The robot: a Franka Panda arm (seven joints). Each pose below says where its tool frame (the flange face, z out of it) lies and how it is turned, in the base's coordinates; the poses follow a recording.
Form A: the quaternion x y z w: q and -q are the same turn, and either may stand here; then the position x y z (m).
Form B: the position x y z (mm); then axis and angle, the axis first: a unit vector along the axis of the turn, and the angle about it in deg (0 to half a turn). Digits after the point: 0 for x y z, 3 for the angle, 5 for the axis.
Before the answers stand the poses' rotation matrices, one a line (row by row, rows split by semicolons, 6 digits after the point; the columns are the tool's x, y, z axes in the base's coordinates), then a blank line. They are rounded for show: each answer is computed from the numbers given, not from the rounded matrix.
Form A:
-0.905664 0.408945 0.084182 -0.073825 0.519 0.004 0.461
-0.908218 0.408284 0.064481 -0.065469 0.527 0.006 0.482
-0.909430 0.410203 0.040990 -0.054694 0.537 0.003 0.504
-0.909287 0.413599 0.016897 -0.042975 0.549 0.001 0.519
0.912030 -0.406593 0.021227 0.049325 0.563 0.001 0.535
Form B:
0.651355 -0.728304 -0.212862; -0.753163 -0.654628 -0.064870; -0.092100 0.202573 -0.974927
0.658293 -0.733179 -0.170586; -0.750065 -0.658036 -0.066267; -0.063666 0.171573 -0.983112
0.660107 -0.741617 -0.119426; -0.750585 -0.657484 -0.065852; -0.029684 0.133109 -0.990657
0.657300 -0.750709 -0.066277; -0.753613 -0.654178 -0.064176; 0.004820 0.092130 -0.995735
0.668463 -0.743744 -0.001391; -0.739556 -0.664498 -0.107233; 0.078830 0.072710 -0.994233

519 4 461 0.90814 -0.41006 -0.08441 171.533
527 6 482 0.91017 -0.40916 -0.06462 172.492
537 3 504 0.91079 -0.41082 -0.04105 173.729
549 1 519 0.91013 -0.41398 -0.01691 175.074
563 1 535 0.91314 -0.40709 0.02125 174.345

